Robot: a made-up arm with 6 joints. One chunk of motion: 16 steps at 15 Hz.
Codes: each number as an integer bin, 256 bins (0 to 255) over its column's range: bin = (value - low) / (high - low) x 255, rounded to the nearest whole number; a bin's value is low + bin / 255 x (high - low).
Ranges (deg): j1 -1..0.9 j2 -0.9..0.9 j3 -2.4..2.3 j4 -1.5..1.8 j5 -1.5..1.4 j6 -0.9..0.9
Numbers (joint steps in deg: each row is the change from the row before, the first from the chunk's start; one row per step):
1: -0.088 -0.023 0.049 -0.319 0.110 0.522
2: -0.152 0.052 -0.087 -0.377 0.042 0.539
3: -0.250 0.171 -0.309 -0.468 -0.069 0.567
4: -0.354 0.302 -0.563 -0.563 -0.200 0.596
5: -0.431 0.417 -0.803 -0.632 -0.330 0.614
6: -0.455 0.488 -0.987 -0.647 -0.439 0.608
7: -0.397 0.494 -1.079 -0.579 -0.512 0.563
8: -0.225 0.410 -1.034 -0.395 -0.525 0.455
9: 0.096 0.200 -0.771 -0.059 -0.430 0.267
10: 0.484 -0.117 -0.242 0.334 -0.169 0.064
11: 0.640 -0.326 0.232 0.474 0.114 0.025
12: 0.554 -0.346 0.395 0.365 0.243 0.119
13: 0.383 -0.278 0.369 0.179 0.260 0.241
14: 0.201 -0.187 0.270 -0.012 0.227 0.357
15: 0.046 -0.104 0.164 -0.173 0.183 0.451
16: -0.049 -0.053 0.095 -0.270 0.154 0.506
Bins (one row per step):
1: 122 124 133 91 142 201
2: 114 135 125 87 136 204
3: 101 152 113 80 126 208
4: 87 170 100 72 114 212
5: 76 187 87 67 103 214
6: 73 197 77 66 93 214
7: 81 197 72 71 87 207
8: 104 186 74 85 86 192
9: 147 156 88 111 94 165
10: 199 111 117 142 117 137
11: 220 81 143 153 142 131
12: 209 78 152 144 153 144
13: 186 88 150 130 155 162
14: 161 101 145 115 152 178
15: 140 113 139 103 148 191
16: 128 120 135 95 145 199

